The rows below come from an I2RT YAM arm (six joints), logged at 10 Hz.
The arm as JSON. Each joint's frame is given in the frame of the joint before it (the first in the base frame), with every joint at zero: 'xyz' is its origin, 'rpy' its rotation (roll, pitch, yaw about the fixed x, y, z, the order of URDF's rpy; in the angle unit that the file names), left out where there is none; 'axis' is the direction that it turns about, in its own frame. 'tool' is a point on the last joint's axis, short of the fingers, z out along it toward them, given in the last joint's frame.
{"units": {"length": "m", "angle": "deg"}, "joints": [
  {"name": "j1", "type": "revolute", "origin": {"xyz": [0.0, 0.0, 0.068]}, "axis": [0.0, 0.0, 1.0]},
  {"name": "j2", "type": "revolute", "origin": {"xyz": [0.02, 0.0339, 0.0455], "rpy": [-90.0, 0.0, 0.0]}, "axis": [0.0, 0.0, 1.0]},
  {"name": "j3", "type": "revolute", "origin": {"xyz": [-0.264, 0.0, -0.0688], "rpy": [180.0, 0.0, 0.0]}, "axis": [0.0, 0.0, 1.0]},
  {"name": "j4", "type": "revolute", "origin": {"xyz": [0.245, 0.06, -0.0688]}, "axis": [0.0, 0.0, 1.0]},
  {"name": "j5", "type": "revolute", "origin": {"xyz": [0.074, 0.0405, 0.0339], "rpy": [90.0, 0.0, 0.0]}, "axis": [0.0, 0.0, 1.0]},
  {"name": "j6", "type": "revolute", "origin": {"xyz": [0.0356, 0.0, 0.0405], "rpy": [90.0, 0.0, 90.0]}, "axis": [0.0, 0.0, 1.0]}
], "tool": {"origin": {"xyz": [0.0, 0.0, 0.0], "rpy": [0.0, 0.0, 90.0]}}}
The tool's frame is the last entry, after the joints.
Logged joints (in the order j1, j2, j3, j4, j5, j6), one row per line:
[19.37, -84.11, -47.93, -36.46, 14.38, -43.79]
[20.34, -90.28, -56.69, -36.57, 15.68, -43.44]
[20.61, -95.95, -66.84, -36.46, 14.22, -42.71]
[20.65, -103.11, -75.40, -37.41, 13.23, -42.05]
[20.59, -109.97, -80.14, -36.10, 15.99, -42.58]
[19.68, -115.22, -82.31, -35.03, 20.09, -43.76]
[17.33, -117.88, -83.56, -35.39, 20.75, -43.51]
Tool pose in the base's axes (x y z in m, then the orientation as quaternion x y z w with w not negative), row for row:
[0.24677, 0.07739, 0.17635, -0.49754, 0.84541, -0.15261, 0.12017]
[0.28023, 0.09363, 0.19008, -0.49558, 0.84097, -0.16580, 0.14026]
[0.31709, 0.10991, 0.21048, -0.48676, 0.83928, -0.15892, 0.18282]
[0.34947, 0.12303, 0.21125, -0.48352, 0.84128, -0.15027, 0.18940]
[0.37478, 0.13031, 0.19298, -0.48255, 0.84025, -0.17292, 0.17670]
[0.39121, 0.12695, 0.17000, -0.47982, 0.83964, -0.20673, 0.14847]
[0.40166, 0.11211, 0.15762, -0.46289, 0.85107, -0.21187, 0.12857]
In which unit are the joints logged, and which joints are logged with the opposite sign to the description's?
The joints are logged in degrees. Opposite sign: j2, j3.
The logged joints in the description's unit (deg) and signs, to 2 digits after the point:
[19.37, 84.11, 47.93, -36.46, 14.38, -43.79]
[20.34, 90.28, 56.69, -36.57, 15.68, -43.44]
[20.61, 95.95, 66.84, -36.46, 14.22, -42.71]
[20.65, 103.11, 75.40, -37.41, 13.23, -42.05]
[20.59, 109.97, 80.14, -36.10, 15.99, -42.58]
[19.68, 115.22, 82.31, -35.03, 20.09, -43.76]
[17.33, 117.88, 83.56, -35.39, 20.75, -43.51]

